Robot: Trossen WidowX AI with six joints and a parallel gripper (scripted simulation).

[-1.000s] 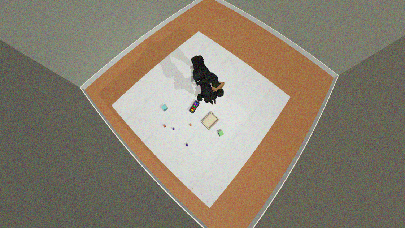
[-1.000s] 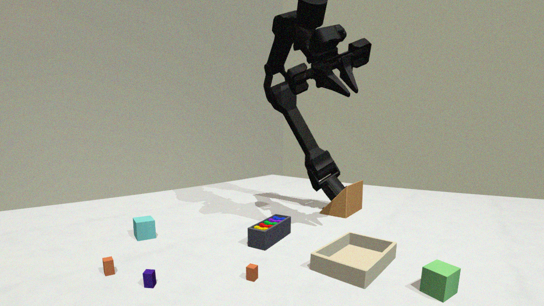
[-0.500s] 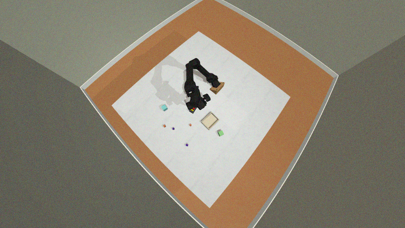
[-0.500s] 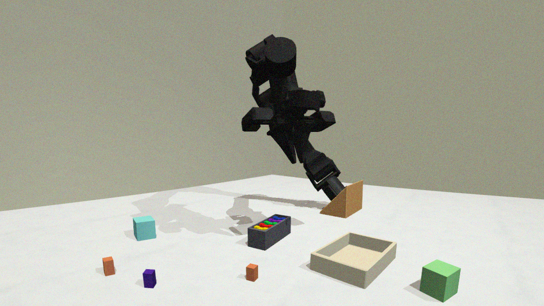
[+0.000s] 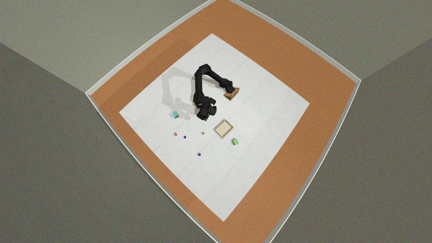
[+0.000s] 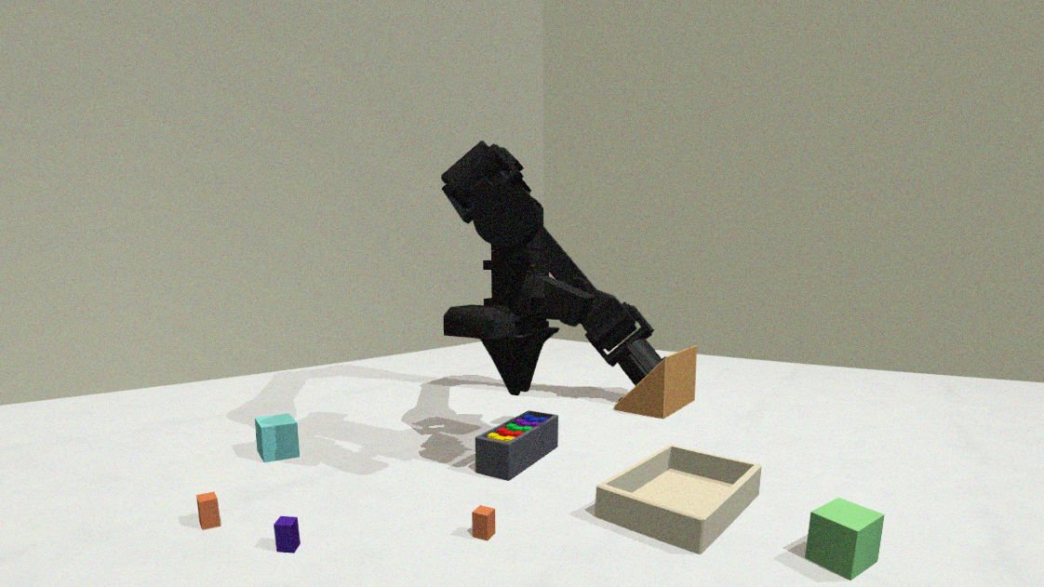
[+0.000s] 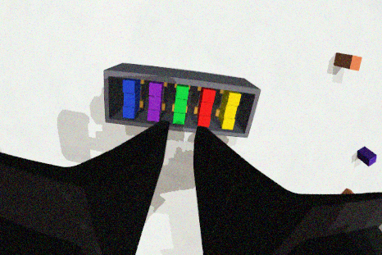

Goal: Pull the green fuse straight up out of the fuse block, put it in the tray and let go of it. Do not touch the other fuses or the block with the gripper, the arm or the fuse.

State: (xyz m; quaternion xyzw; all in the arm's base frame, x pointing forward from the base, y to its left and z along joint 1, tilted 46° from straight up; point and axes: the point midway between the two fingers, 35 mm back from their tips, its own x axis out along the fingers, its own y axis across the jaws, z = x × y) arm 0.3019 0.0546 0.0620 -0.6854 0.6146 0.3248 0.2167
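Now: the green fuse 50 mm below my gripper tip. Also, from my gripper tip: purple fuse: 50 mm below, 20 mm behind, 10 mm to the right; then yellow fuse: 50 mm below, 40 mm ahead, 10 mm to the left; then red fuse: 50 mm below, 20 mm ahead.
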